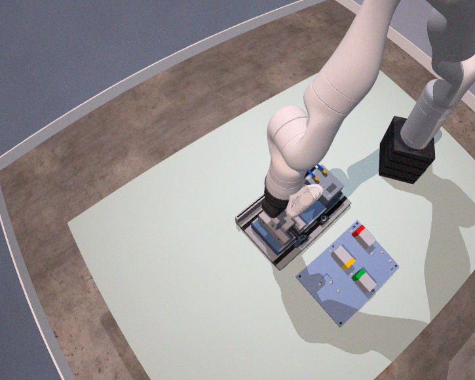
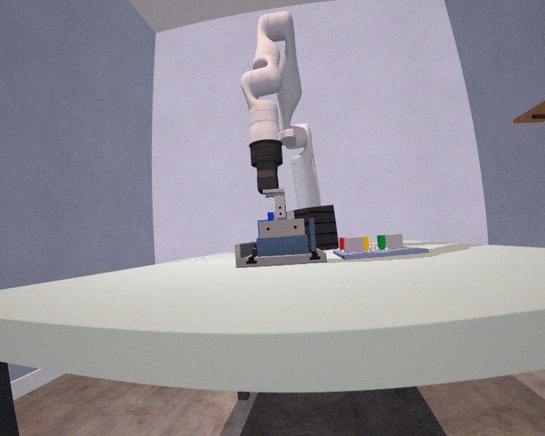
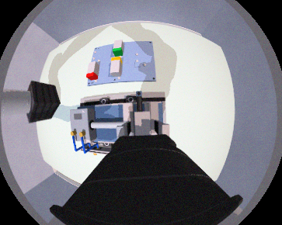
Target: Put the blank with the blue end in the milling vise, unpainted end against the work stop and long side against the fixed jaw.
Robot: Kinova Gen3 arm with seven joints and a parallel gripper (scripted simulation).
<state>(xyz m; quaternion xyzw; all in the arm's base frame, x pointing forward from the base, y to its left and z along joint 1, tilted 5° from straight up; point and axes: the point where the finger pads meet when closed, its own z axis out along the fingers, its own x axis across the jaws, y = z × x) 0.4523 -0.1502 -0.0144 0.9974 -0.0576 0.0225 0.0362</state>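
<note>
Right now my hand is 20 mm above the blank with blue end. The rest, counted from my hand: vise (80 mm below, 70 mm behind, 10 mm to the left); then blank with yellow end (190 mm to the left, 90 mm below, 60 mm behind); then fixed jaw (40 mm below, 20 mm ahead).
</note>
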